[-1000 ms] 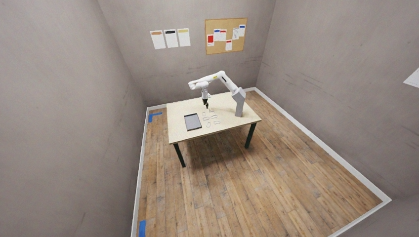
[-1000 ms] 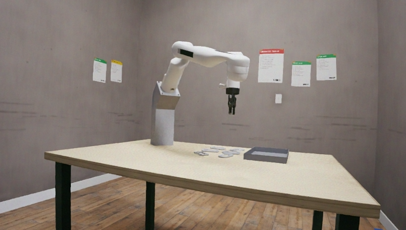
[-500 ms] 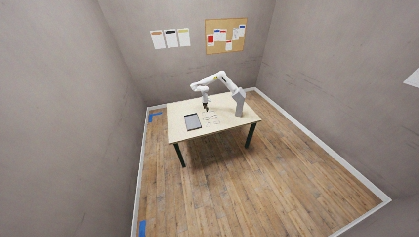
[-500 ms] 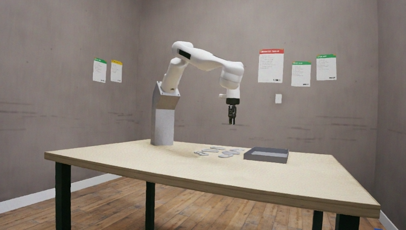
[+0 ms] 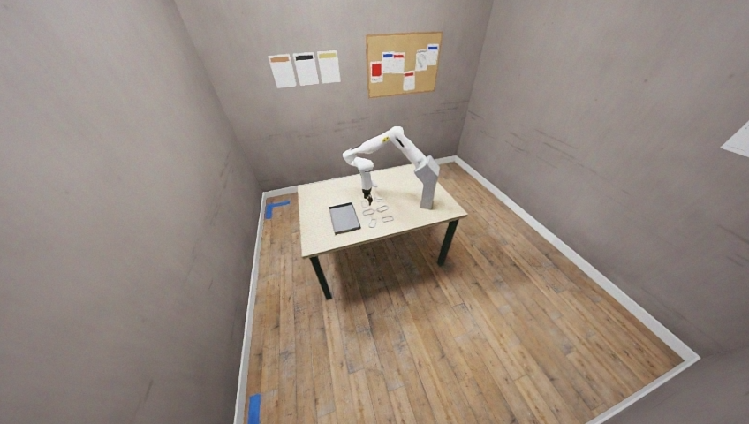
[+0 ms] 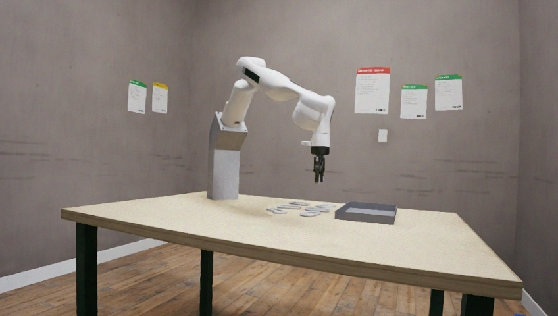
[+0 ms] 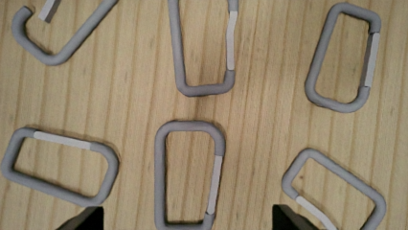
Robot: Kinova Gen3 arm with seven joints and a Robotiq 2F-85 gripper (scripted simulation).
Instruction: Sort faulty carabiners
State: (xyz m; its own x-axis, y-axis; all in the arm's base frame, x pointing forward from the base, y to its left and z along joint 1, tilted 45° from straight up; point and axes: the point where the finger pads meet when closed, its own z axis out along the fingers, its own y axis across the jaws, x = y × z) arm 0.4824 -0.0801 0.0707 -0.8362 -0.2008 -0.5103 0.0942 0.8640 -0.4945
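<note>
Right now the carabiner gate is 20 mm ahead of my hand, 20 mm to the left of it and 120 mm below it. From my hand the other things lie so: grey tray: 200 mm ahead, 40 mm to the right, 110 mm below.
</note>
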